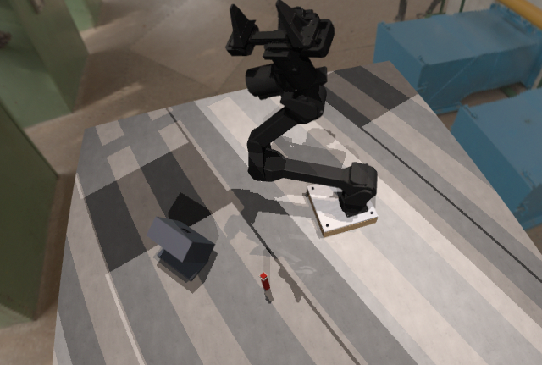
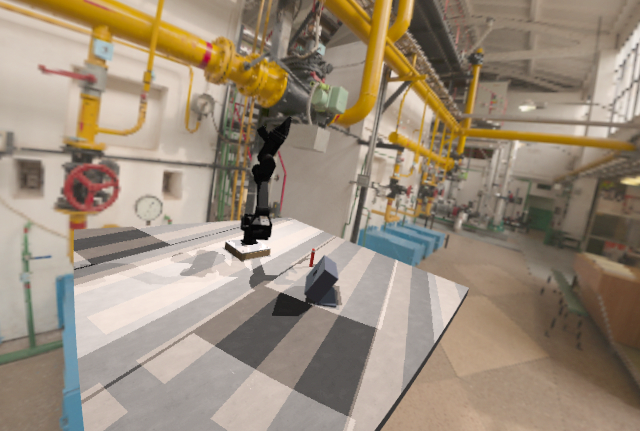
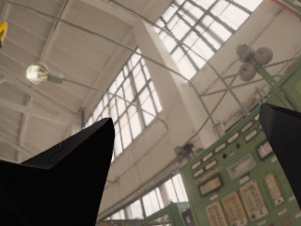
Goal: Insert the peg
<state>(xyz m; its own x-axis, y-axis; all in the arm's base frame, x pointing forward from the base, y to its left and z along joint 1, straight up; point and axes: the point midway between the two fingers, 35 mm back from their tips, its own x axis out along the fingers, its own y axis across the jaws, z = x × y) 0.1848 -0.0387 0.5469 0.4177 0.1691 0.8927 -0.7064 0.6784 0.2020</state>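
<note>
Right now the red peg is 56 cm below my gripper tip, 17 cm to the left of it and 8 cm ahead of it. Round my gripper tip: panel: 55 cm below, 26 cm ahead, 2 cm to the left.
</note>
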